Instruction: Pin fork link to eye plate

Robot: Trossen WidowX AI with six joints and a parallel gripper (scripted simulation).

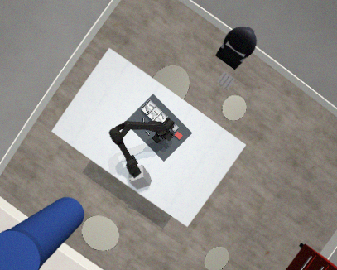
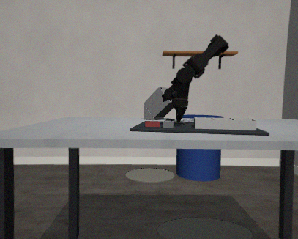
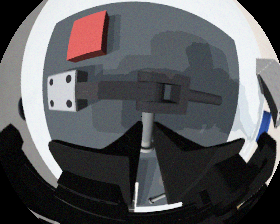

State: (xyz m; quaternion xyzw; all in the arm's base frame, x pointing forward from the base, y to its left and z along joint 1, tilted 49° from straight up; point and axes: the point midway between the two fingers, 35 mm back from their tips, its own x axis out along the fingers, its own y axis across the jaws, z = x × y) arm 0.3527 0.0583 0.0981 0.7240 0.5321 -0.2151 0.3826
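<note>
Right now my hand is 30 mm above the grey pin. Round my hand: dark mat: 10 mm behind, 60 mm to the left, 50 mm below; then fork link: 20 mm behind, 40 mm to the right, 30 mm below; then eye plate: 20 mm ahead, 30 mm to the right, 30 mm below.
</note>
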